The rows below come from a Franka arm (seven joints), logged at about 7 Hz.
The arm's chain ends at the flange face. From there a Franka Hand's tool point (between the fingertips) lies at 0.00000 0.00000 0.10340 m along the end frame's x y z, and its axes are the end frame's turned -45 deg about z.
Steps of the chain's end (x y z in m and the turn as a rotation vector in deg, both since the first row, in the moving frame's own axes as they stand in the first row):
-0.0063 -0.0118 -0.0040 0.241 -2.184 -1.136
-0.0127 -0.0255 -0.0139 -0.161 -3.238 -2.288
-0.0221 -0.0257 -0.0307 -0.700 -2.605 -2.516
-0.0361 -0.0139 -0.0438 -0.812 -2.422 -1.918
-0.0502 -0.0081 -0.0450 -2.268 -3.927 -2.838
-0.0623 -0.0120 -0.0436 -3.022 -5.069 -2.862
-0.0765 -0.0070 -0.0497 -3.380 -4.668 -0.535
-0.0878 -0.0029 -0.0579 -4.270 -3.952 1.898
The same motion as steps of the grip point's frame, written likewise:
0.0014 -0.0159 -0.0041 1.715 -1.374 -1.136
0.0046 -0.0308 -0.0141 2.176 -2.403 -2.288
-0.0017 -0.0361 -0.0308 1.347 -2.337 -2.516
-0.0199 -0.0373 -0.0439 1.138 -2.287 -1.918
-0.0377 -0.0431 -0.0453 1.173 -4.381 -2.838
-0.0459 -0.0549 -0.0441 1.447 -5.721 -2.862
-0.0594 -0.0606 -0.0502 0.911 -5.691 -0.535
-0.0705 -0.0639 -0.0584 -0.225 -5.814 1.898

